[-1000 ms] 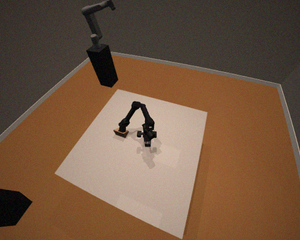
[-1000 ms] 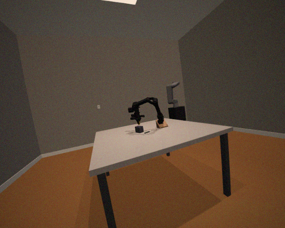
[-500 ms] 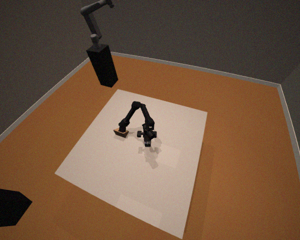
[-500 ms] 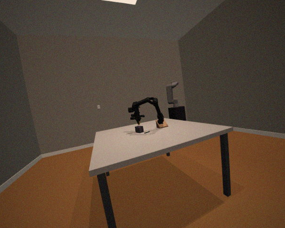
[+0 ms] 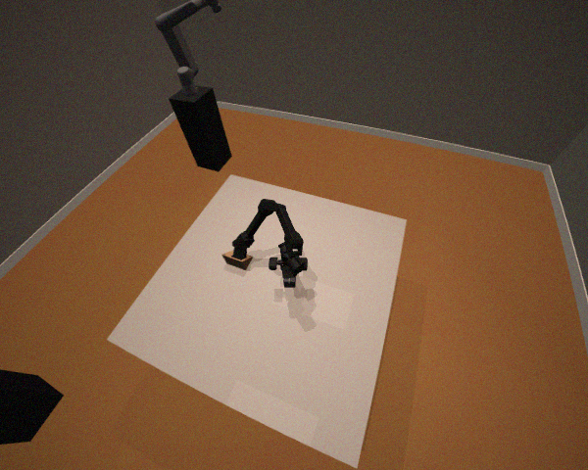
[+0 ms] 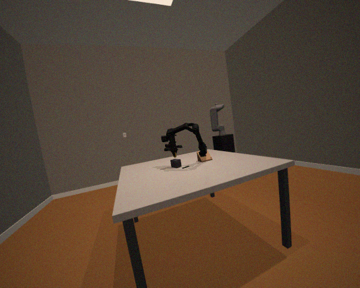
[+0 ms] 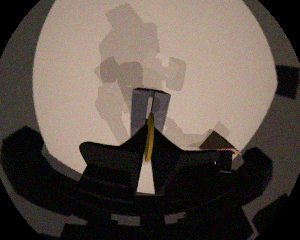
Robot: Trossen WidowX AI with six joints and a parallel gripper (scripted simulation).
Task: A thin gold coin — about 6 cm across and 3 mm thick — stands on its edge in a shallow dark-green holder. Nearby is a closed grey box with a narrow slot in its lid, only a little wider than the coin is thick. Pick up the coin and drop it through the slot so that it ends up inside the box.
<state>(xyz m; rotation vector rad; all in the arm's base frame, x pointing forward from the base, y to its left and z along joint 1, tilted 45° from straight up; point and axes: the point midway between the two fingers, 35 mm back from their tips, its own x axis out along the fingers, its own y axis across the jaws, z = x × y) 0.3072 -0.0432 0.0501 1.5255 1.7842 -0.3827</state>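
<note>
My gripper tip is 2 cm below the gold coin.
</note>
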